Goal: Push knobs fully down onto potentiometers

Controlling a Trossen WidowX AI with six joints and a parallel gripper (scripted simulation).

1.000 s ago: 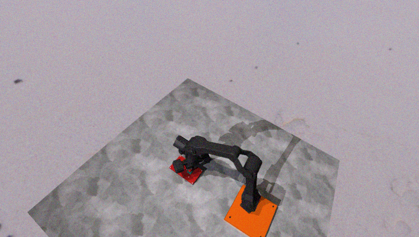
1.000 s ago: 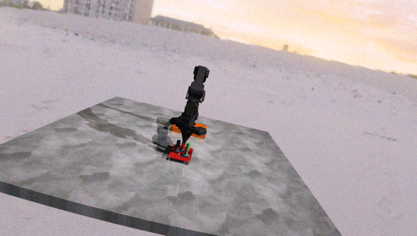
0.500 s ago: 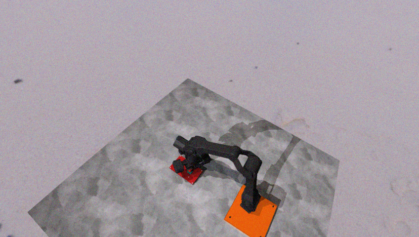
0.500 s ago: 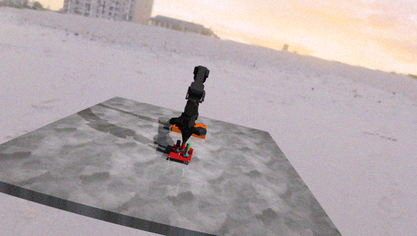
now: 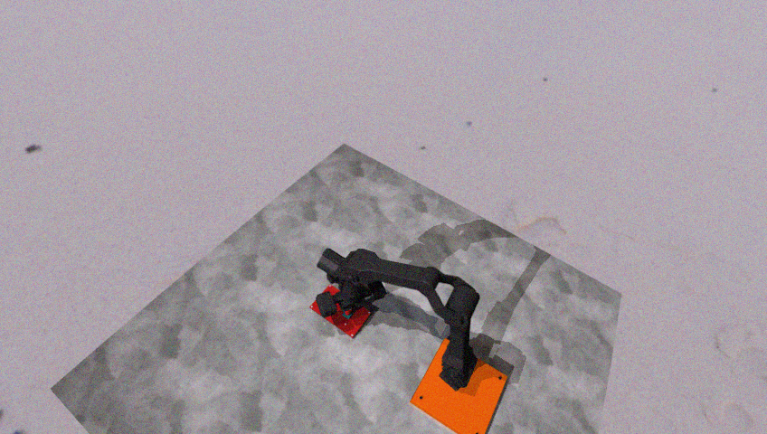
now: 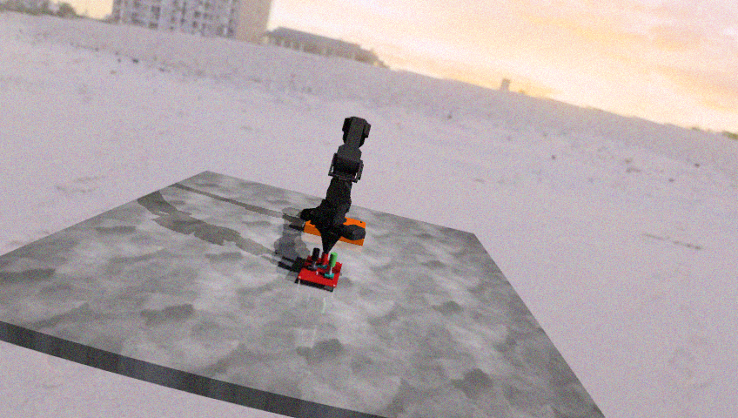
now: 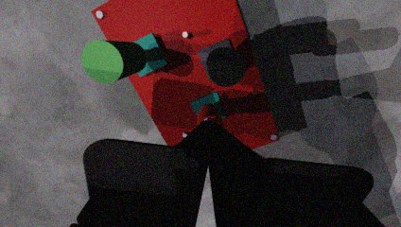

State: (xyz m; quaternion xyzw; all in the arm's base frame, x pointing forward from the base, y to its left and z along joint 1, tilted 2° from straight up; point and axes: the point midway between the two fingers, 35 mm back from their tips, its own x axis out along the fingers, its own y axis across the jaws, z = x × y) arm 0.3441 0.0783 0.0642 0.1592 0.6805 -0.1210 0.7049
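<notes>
Now: the green knob 5 cm ahead of my gripper tip, 3 cm to the left of it and 1 cm above it. Also, from my gripper tip: red knob 1 cm below.
</notes>
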